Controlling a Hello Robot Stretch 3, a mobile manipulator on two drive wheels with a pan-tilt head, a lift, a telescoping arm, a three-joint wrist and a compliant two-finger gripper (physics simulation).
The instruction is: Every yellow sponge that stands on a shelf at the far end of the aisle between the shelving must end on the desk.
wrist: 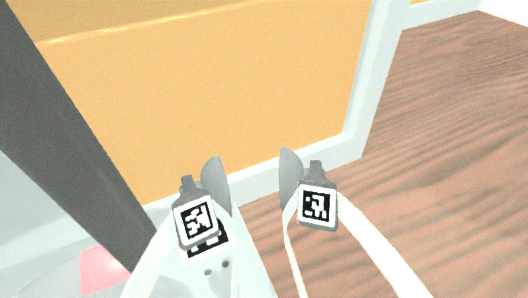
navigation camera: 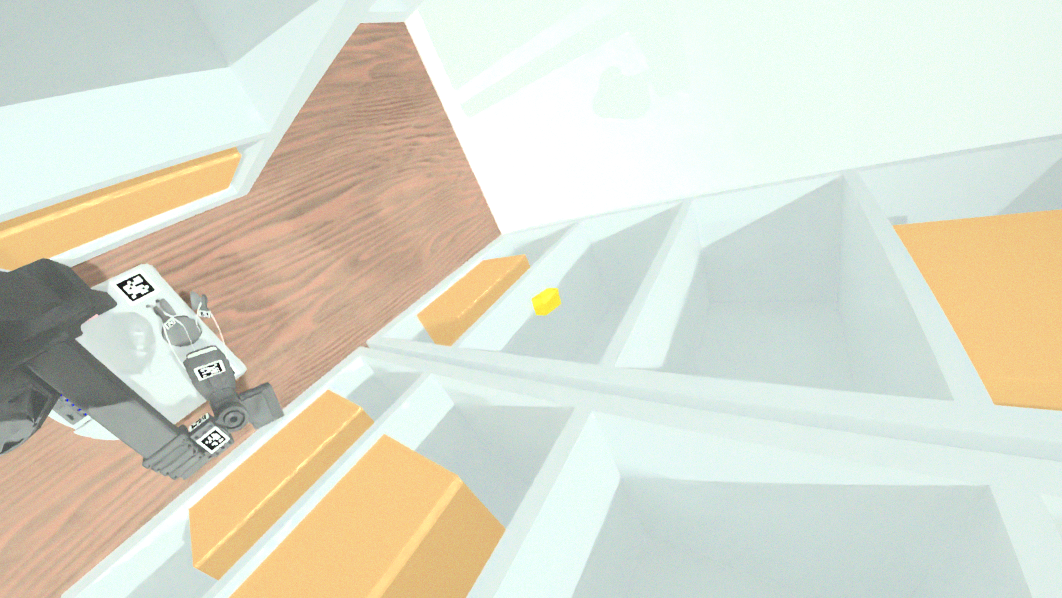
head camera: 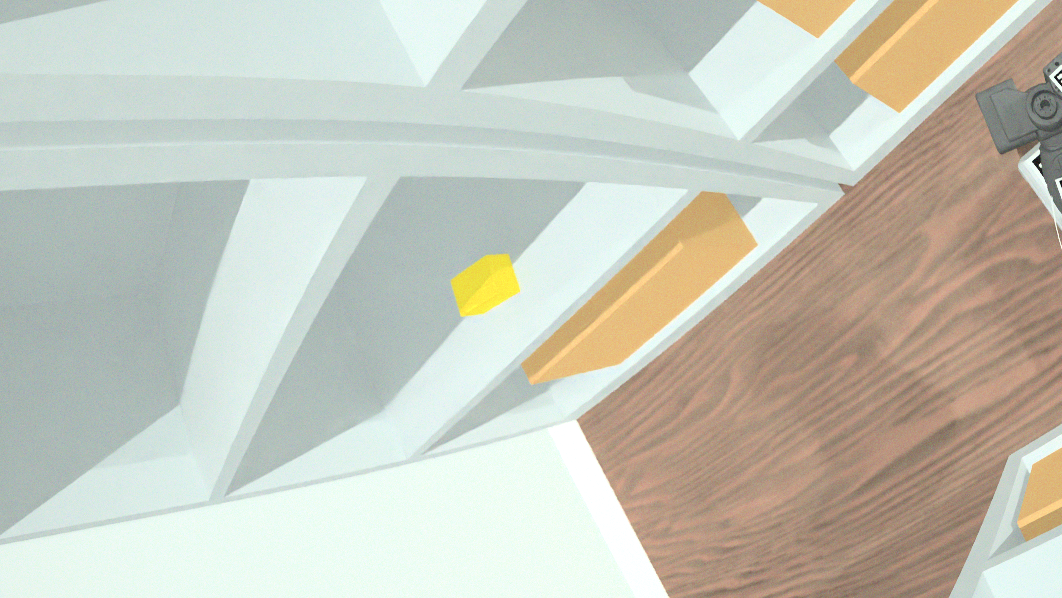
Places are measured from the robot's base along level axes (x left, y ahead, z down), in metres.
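Pixels of known places: gripper, fingertip midpoint: (wrist: 252, 173) (navigation camera: 178, 296); robot's base, link origin: (navigation camera: 181, 329).
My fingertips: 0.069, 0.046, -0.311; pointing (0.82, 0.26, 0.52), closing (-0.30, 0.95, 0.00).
Observation:
For each thing: its middle in the pictures, then the offset to it from my fingertips, as dx, dy, dz. Level surfaces: height alone.
- yellow sponge, body centre: (head camera: 484, 285) (navigation camera: 546, 301) -0.553, +0.749, -0.246
- pale shelf, surface height: dz -0.224
- orange box, body centre: (wrist: 201, 66) (navigation camera: 76, 147) +0.342, +0.038, +0.099
- wooden floor, surface height: dz +0.310
A yellow sponge (head camera: 485, 285) (navigation camera: 546, 301) stands on a pale shelf (head camera: 549, 245) (navigation camera: 512, 323), one level above the bottom compartment, in the unit nearest the end wall. My gripper (navigation camera: 179, 306) (wrist: 252, 173) is open and empty. It hangs over my own base, low beside the shelving, well apart from the sponge. In the wrist view the fingers stand in front of an orange box (wrist: 225, 90) in a bottom compartment. The sponge does not show in the wrist view. The desk does not show in these views.
Orange boxes (head camera: 646, 297) (navigation camera: 475, 297) fill parts of the lower compartments, one right below the sponge's shelf. A second shelving unit with a box (navigation camera: 126, 208) lines the aisle's other side. A pale wall (head camera: 297, 549) (navigation camera: 668, 89) closes the wooden floor (head camera: 817, 356) (navigation camera: 356, 185) (wrist: 450, 150).

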